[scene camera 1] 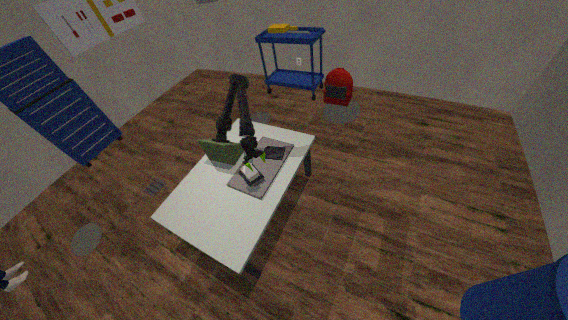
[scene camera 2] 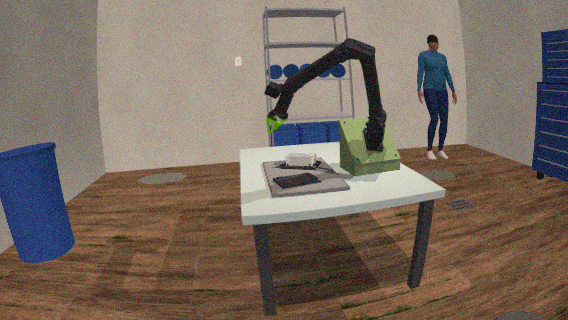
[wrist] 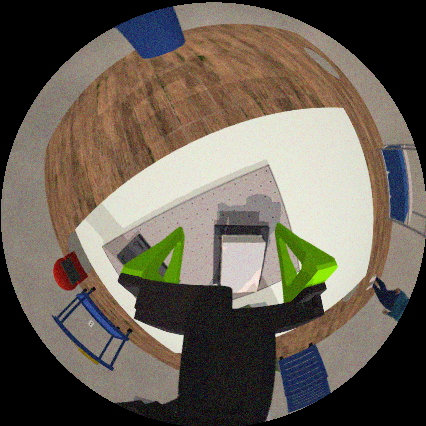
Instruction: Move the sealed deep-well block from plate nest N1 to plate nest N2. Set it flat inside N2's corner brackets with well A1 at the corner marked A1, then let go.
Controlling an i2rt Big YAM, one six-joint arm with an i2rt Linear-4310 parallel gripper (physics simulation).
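Pixels of known places: gripper, fingertip midpoint: [scene camera 1: 258,167] [scene camera 2: 271,131] [wrist: 229,229]; arm's base, origin of the base link: [scene camera 1: 220,141] [scene camera 2: 372,140].
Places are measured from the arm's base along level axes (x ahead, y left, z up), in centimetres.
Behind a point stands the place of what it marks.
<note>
The sealed deep-well block [scene camera 1: 251,171] @(x 35.4, y -11.2, z -6.8 cm) [scene camera 2: 301,160] @(x 33.4, y -6.6, z -8.6 cm) [wrist: 242,262] @(x 34.6, y -11.6, z -7.0 cm) is a pale box sitting in a dark nest [wrist: 217,250] @(x 37.3, y -7.2, z -11.1 cm) on the grey perforated board [scene camera 1: 241,187] @(x 32.9, y -23.0, z -12.3 cm) [scene camera 2: 332,185] @(x 25.6, y 23.0, z -12.3 cm) [wrist: 200,225] @(x 43.7, y -5.9, z -12.3 cm). The other dark nest [scene camera 1: 274,152] @(x 39.2, y 13.6, z -11.2 cm) [scene camera 2: 297,180] @(x 38.3, y 16.0, z -11.1 cm) [wrist: 133,250] @(x 44.2, y 13.4, z -11.1 cm) on the board holds no block. Which nest is labelled N1 or N2, and the A1 marks, cannot be read. My gripper [scene camera 1: 256,161] @(x 45.8, y -12.4, z 4.8 cm) [scene camera 2: 276,125] @(x 45.8, y -12.4, z 4.8 cm) [wrist: 229,229] @(x 45.8, y -12.4, z 4.8 cm) is open, with green fingers wide apart. It hangs above the board, higher than the block and apart from it. In the wrist view the block shows between the fingers, below them.
A green sloped box [scene camera 1: 221,152] @(x 8.4, y -9.1, z 0.3 cm) [scene camera 2: 365,150] @(x 5.5, y 4.4, z -3.6 cm) stands on the white table [scene camera 1: 210,215] @(x 25.1, y -49.5, z -13.6 cm) [scene camera 2: 400,185] @(x -2.6, y 29.1, z -13.6 cm) [wrist: 330,165] @(x 45.0, y -44.8, z -13.6 cm) at the arm's base. Away from the table are a blue cart [scene camera 1: 290,36], a red helmet [scene camera 1: 338,86], a blue bin [scene camera 2: 35,200] and a person [scene camera 2: 436,75].
</note>
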